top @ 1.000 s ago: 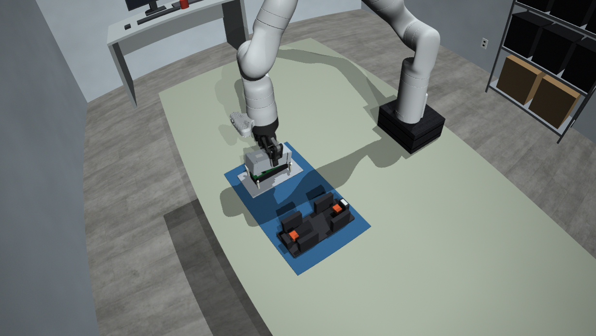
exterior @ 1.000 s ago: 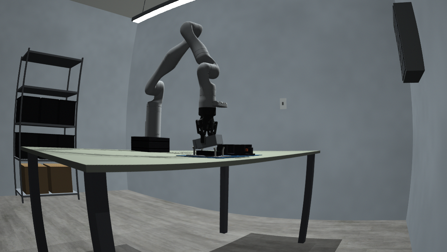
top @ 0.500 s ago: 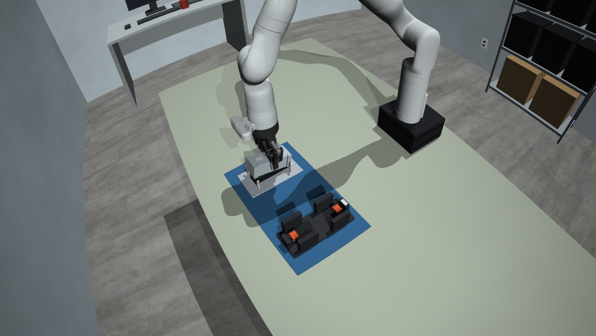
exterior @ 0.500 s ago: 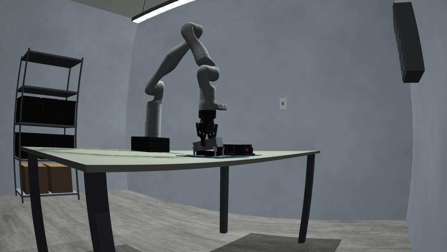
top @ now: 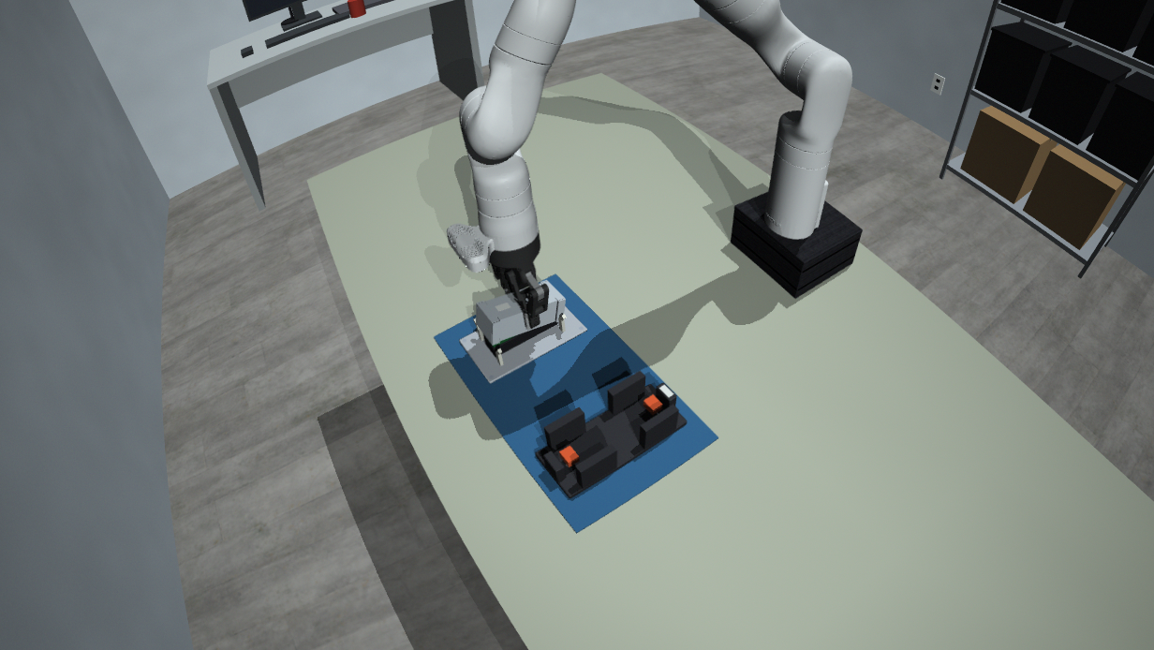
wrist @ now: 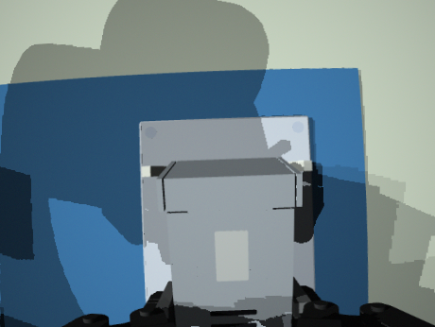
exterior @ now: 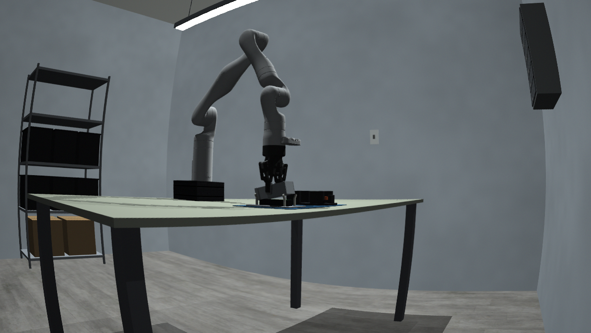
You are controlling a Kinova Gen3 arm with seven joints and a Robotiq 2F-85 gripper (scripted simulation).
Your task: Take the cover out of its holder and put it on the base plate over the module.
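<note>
My gripper is now 1 cm above the cover.
</note>
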